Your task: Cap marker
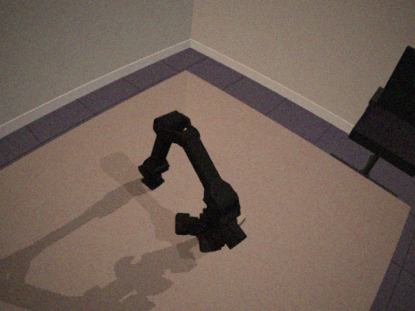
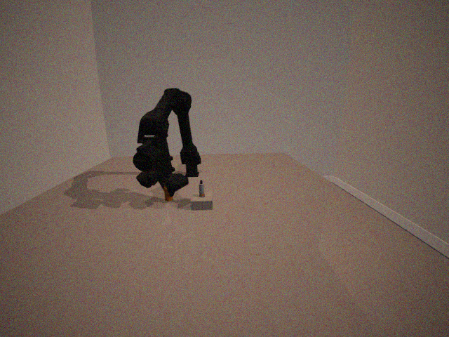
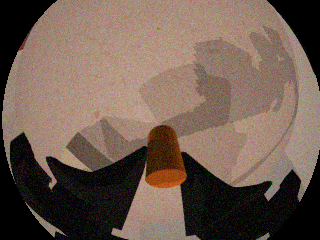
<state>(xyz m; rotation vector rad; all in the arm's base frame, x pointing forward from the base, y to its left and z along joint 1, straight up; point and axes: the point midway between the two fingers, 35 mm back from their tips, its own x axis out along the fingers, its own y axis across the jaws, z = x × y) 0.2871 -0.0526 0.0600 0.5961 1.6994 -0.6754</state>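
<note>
The holder block is 120 mm to the left of my gripper tip, 40 mm ahead of it and 10 mm below it. Round my gripper tip: orange cap (10 mm above).
</note>
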